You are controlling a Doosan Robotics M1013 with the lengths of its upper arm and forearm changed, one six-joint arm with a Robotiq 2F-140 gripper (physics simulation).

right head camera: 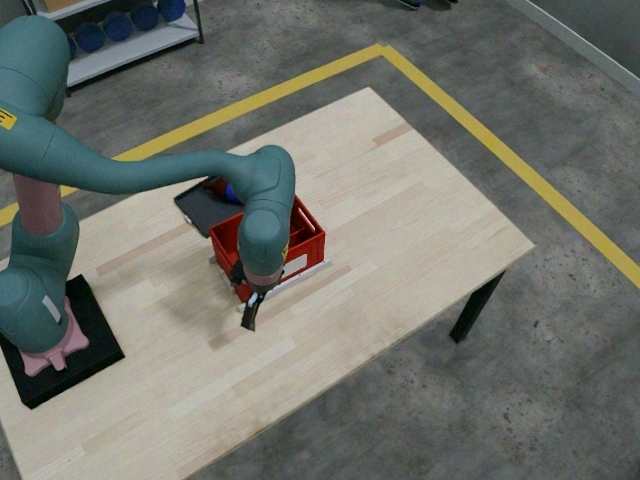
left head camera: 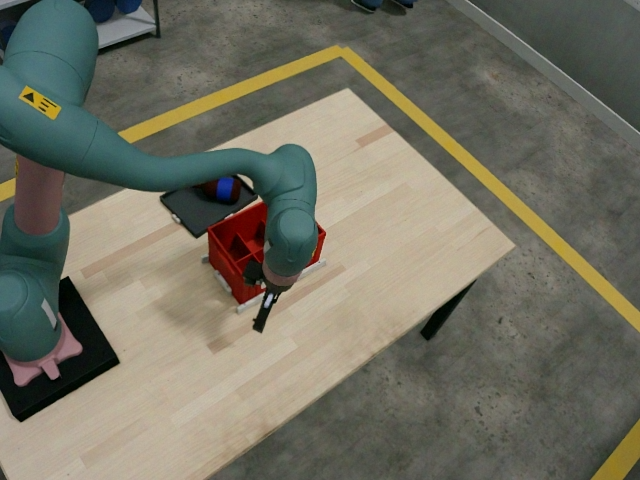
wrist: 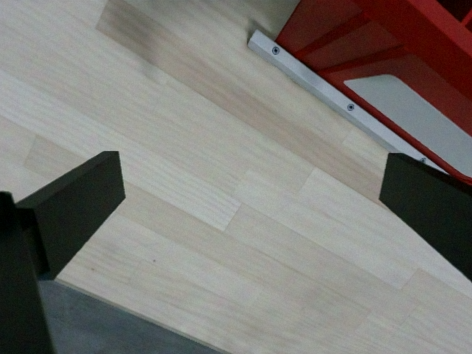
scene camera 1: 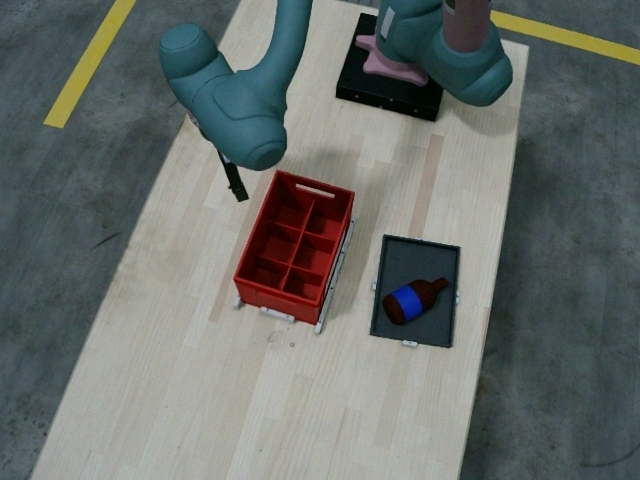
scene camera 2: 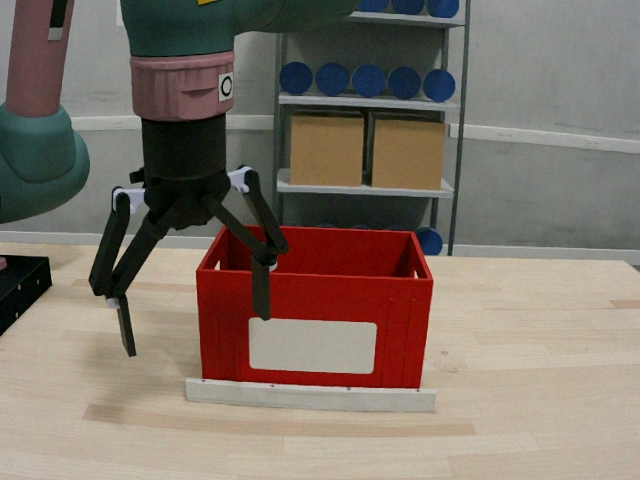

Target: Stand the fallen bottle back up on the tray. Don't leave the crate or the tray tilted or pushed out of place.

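Note:
The brown bottle [left head camera: 212, 189] [right head camera: 219, 188] [scene camera 1: 419, 295] with a blue label lies on its side on the dark grey tray [left head camera: 191, 214] [right head camera: 193, 213] [scene camera 1: 413, 253]; in scene camera 1 its neck points to the upper right, near the tray's right rim. The tray looks flat on the table. The red crate [left head camera: 222, 258] [right head camera: 306, 250] [scene camera 1: 273, 297] [scene camera 2: 315, 299] [wrist: 345, 45] stands upright beside the tray, its compartments empty where they show. My gripper [scene camera 2: 197, 336] [wrist: 252, 175] is open and empty, above the table at the crate's side away from the tray. The bottle does not show in the wrist view.
Light rails [scene camera 1: 337, 276] [scene camera 2: 310, 395] [wrist: 312, 82] run along the crate's base, and small light blocks [scene camera 1: 409, 343] sit at the tray's edges. The arm's black base plate [left head camera: 93, 351] [right head camera: 98, 346] [scene camera 1: 387, 95] stands on the table. A shelf unit [scene camera 2: 458, 129] stands behind.

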